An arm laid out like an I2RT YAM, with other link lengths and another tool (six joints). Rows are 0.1 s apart.
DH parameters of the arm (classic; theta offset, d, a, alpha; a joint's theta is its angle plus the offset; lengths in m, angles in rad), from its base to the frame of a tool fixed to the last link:
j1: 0 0.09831 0.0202 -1.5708
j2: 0 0 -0.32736 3.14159
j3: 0.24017 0 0.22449 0
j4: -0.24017 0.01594 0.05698 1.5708
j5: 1.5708 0.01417 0 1.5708
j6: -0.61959 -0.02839 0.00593 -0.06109
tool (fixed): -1.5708 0.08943 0 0
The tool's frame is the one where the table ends.
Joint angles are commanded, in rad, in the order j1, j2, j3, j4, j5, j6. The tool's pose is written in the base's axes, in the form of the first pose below.
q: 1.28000 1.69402 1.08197 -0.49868 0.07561 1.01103
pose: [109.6 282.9 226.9], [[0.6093 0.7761 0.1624], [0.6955 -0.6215 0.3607], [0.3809 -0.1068 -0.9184]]
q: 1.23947 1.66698 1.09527 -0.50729 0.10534 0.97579
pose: [122.3 275.6 237.8], [[0.6053 0.7662 0.2156], [0.6758 -0.6379 0.3693], [0.4205 -0.0778 -0.9040]]
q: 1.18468 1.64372 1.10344 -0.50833 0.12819 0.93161
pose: [138.0 266.0 246.6], [[0.6028 0.7514 0.2684], [0.6552 -0.6582 0.3708], [0.4553 -0.0477 -0.8891]]
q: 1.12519 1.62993 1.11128 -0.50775 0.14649 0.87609
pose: [154.7 256.2 252.8], [[0.5953 0.7384 0.3168], [0.6444 -0.6743 0.3607], [0.4800 -0.0106 -0.8772]]
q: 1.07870 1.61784 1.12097 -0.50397 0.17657 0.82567
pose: [168.3 247.8 259.4], [[0.5815 0.7241 0.3710], [0.6364 -0.6889 0.3470], [0.5068 0.0343 -0.8614]]
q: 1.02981 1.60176 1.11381 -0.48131 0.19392 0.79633
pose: [180.5 237.5 263.4], [[0.5825 0.6981 0.4164], [0.6123 -0.7137 0.3400], [0.5345 0.0569 -0.8432]]
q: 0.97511 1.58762 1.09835 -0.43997 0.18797 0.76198
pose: [193.0 227.1 265.3], [[0.5800 0.6791 0.4500], [0.5874 -0.7314 0.3466], [0.5644 0.0633 -0.8230]]
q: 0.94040 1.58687 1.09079 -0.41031 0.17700 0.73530
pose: [201.5 222.1 265.0], [[0.5749 0.6727 0.4658], [0.5772 -0.7369 0.3519], [0.5800 0.0665 -0.8119]]
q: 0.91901 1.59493 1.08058 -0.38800 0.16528 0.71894
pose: [207.0 219.8 261.1], [[0.5750 0.6715 0.4674], [0.5760 -0.7379 0.3517], [0.5811 0.0670 -0.8111]]
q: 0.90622 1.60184 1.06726 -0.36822 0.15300 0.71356
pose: [209.9 218.4 256.6], [[0.5789 0.6712 0.4630], [0.5737 -0.7388 0.3535], [0.5794 0.0610 -0.8128]]
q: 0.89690 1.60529 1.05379 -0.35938 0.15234 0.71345
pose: [211.4 215.8 252.4], [[0.5871 0.6649 0.4617], [0.5721 -0.7443 0.3445], [0.5728 0.0619 -0.8174]]
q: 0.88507 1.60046 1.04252 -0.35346 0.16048 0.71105
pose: [213.0 211.3 251.2], [[0.5924 0.6534 0.4714], [0.5665 -0.7538 0.3329], [0.5728 0.0698 -0.8167]]
